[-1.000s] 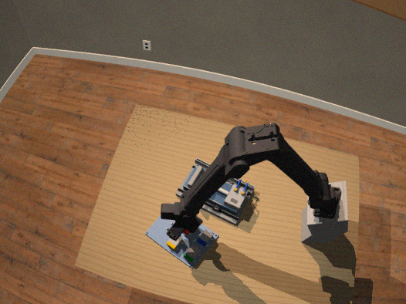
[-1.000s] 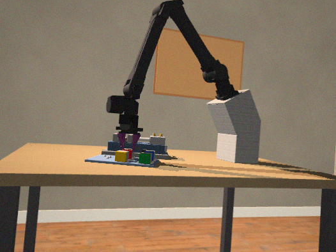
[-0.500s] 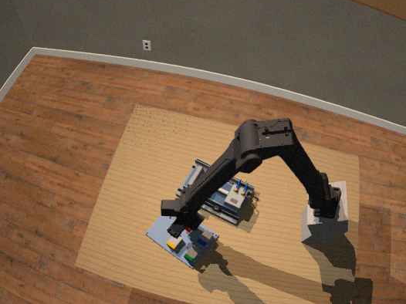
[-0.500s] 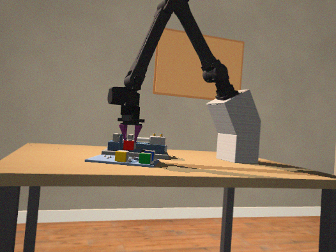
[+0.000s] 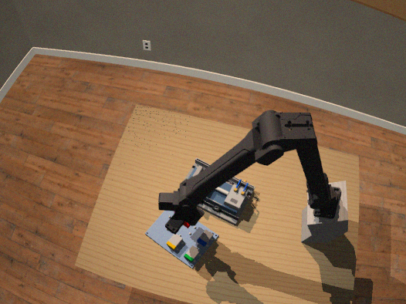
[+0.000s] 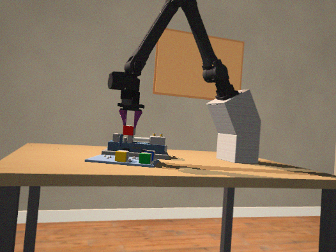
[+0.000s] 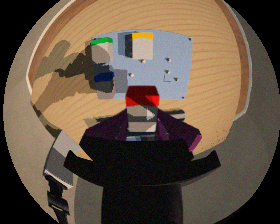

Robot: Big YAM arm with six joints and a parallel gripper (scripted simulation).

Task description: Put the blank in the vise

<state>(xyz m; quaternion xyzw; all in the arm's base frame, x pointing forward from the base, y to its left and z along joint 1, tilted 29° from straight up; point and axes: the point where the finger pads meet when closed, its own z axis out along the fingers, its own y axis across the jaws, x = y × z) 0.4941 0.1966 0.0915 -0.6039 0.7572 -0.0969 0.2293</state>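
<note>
Right now the milling vise is 190 mm to the right of my hand, 100 mm below it and 40 mm behind it. Round my hand: blue-ended blank 110 mm below, 90 mm behind, 20 mm to the left; then light blue plate 140 mm below, 50 mm to the left, 10 mm ahead; then red-ended blank 20 mm below.
</note>
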